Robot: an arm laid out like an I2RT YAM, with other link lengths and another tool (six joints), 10 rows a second.
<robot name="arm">
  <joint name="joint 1" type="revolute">
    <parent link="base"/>
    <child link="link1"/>
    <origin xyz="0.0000 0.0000 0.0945"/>
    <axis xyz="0 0 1"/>
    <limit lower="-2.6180" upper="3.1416"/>
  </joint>
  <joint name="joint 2" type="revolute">
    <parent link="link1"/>
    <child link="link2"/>
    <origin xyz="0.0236 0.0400 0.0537"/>
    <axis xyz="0 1 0"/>
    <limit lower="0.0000" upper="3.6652"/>
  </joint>
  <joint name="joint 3" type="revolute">
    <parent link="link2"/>
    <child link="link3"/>
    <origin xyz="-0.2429 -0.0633 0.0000"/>
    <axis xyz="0 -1 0"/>
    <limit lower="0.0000" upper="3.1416"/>
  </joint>
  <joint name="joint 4" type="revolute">
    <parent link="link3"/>
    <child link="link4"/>
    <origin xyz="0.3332 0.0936 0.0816"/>
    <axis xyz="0 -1 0"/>
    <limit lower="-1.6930" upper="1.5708"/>
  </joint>
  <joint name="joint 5" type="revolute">
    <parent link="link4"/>
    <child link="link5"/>
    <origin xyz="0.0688 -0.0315 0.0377"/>
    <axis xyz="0 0 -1"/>
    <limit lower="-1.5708" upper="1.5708"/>
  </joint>
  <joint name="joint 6" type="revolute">
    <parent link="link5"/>
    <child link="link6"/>
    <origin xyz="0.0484 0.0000 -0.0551"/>
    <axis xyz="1 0 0"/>
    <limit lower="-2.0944" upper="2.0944"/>
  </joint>
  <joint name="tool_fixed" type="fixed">
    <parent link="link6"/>
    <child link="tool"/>
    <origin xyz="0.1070 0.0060 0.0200" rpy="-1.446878 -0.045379 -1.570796"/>
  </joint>
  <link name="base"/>
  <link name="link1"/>
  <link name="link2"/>
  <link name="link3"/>
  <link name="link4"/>
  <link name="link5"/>
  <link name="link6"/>
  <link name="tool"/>
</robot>
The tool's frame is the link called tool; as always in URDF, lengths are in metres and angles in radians.
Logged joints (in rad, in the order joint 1, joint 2, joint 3, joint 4, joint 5, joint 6), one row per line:
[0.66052, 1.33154, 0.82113, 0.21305, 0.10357, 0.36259]
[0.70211, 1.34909, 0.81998, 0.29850, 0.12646, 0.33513]
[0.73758, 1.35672, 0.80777, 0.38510, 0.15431, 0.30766]
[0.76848, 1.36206, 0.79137, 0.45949, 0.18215, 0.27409]
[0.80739, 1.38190, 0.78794, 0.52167, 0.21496, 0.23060]
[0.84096, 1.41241, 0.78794, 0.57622, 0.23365, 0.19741]
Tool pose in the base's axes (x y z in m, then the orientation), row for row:
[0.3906, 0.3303, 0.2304, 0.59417, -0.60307, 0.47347, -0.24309]
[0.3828, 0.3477, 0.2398, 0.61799, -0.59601, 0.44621, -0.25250]
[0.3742, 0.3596, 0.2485, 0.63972, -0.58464, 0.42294, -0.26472]
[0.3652, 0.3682, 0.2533, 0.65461, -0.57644, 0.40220, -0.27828]
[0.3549, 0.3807, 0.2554, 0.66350, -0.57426, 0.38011, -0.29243]
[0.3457, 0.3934, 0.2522, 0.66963, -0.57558, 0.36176, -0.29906]
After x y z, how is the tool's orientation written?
As a quaternion, w x y z.
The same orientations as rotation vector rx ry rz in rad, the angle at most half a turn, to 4 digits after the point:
[-1.4014, 1.1003, -0.5649]
[-1.3716, 1.0268, -0.5811]
[-1.3337, 0.9648, -0.6039]
[-1.3072, 0.9120, -0.6310]
[-1.2976, 0.8589, -0.6608]
[-1.2975, 0.8155, -0.6741]

